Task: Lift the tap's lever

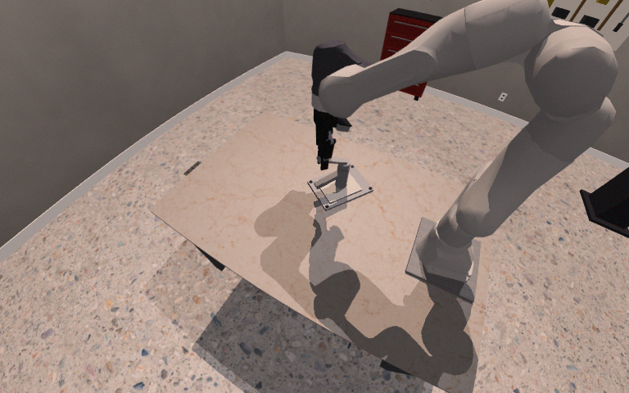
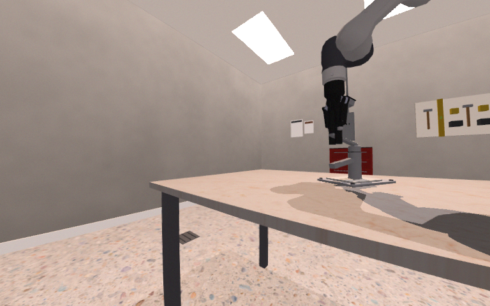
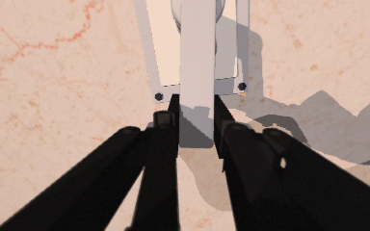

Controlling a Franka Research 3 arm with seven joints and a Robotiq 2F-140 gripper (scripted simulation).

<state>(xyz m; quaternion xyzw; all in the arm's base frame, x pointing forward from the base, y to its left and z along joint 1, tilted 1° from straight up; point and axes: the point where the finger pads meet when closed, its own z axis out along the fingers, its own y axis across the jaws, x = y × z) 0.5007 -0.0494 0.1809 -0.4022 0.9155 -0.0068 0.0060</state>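
The lever lies 3 cm behind my hand, 3 cm to the right of it and 1 cm below it.
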